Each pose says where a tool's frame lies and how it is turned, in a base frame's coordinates. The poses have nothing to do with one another.
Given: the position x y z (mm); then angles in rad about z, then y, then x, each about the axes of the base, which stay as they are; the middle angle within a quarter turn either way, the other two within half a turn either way.
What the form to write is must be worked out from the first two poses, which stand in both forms.
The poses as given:
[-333, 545, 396, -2.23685, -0.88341, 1.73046]
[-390, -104, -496, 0.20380, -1.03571, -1.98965]
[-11, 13, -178, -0.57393, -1.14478, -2.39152]
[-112, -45, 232, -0.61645, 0.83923, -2.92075]
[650, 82, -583, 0.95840, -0.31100, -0.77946]
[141, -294, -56, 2.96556, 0.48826, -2.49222]
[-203, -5, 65, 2.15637, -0.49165, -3.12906]
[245, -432, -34, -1.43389, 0.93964, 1.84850]
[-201, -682, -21, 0.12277, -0.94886, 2.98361]
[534, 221, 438, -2.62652, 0.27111, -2.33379]
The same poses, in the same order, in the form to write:
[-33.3, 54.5, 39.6, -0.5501, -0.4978, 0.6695, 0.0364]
[-39.0, -10.4, -49.6, -0.7523, -0.1941, 0.4611, 0.4286]
[-1.1, 1.3, -17.8, -0.6940, -0.4117, 0.3962, 0.4380]
[-11.2, -4.5, 23.2, 0.8785, 0.2326, 0.4164, 0.0269]
[65.0, 8.2, -58.3, -0.3991, 0.0459, 0.4736, 0.7838]
[14.1, -29.4, -5.6, -0.0040, 0.9229, 0.2882, 0.2554]
[-20.3, -0.5, 6.5, 0.4600, -0.8539, -0.1204, 0.2115]
[24.5, -43.2, -3.4, 0.3573, 0.6732, -0.0806, 0.6424]
[-20.1, -68.2, -2.1, 0.8829, -0.0904, -0.4502, 0.0980]
[53.4, 22.1, 43.8, 0.2834, 0.8675, 0.4082, 0.0210]

